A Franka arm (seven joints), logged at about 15 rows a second.
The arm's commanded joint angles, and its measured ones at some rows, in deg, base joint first. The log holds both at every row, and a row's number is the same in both.
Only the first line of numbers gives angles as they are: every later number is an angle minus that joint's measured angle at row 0.
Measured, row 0:
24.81, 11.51, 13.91, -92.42, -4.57, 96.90, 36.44
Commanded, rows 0 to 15:
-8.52, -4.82, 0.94, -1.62, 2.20, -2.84, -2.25
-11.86, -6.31, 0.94, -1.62, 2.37, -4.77, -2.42
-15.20, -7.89, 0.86, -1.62, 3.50, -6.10, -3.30
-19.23, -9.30, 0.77, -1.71, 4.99, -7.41, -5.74
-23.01, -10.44, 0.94, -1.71, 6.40, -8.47, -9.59
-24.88, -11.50, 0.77, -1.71, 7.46, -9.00, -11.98
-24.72, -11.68, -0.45, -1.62, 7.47, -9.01, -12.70
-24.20, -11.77, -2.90, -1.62, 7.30, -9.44, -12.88
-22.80, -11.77, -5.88, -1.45, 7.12, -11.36, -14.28
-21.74, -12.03, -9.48, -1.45, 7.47, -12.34, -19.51
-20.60, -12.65, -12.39, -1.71, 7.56, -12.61, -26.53
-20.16, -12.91, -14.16, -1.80, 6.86, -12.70, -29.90
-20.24, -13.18, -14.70, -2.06, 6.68, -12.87, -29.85
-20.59, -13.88, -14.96, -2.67, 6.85, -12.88, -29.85
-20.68, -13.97, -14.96, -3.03, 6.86, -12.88, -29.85
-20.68, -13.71, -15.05, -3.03, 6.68, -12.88, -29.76
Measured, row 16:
-20.92, -12.06, -15.03, -0.85, 6.12, -12.98, -29.04
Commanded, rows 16 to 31:
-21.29, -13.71, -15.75, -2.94, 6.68, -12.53, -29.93
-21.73, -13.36, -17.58, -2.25, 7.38, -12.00, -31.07
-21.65, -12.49, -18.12, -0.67, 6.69, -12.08, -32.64
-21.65, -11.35, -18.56, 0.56, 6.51, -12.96, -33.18
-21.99, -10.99, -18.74, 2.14, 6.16, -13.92, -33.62
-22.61, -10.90, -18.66, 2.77, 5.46, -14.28, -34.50
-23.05, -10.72, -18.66, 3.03, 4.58, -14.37, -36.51
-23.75, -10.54, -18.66, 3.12, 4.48, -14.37, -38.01
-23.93, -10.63, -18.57, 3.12, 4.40, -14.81, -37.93
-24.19, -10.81, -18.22, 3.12, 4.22, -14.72, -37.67
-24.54, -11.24, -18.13, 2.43, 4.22, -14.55, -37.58
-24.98, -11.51, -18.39, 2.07, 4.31, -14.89, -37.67
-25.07, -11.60, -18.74, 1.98, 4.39, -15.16, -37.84
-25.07, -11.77, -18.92, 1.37, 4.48, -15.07, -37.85
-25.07, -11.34, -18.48, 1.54, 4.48, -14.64, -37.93
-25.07, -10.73, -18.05, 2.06, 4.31, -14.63, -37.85
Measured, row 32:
-24.41, -11.52, -19.04, 1.53, 5.09, -14.18, -36.54
